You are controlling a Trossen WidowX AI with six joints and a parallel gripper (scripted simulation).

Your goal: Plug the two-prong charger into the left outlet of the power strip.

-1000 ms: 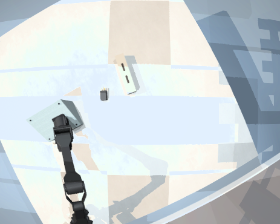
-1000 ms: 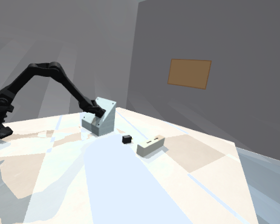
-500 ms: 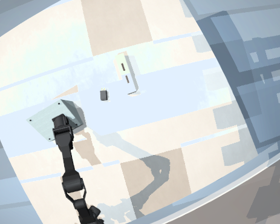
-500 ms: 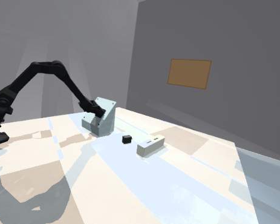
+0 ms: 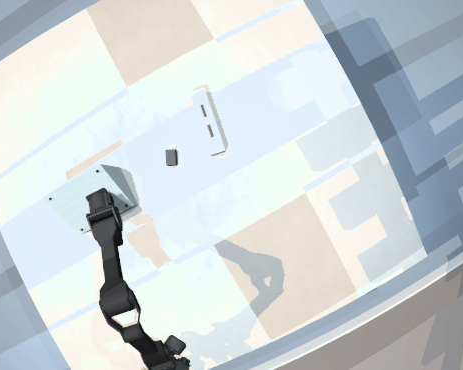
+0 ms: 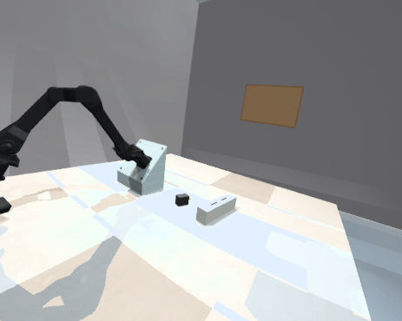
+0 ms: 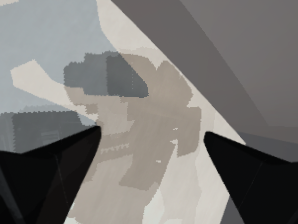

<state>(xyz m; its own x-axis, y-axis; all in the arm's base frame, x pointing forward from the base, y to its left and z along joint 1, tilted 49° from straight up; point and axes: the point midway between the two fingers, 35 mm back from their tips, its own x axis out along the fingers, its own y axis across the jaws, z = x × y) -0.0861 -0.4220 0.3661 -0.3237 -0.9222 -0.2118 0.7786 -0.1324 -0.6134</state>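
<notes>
The black two-prong charger is 340 mm ahead of my gripper tip, 610 mm to the left of it and 10 mm below it.
</notes>
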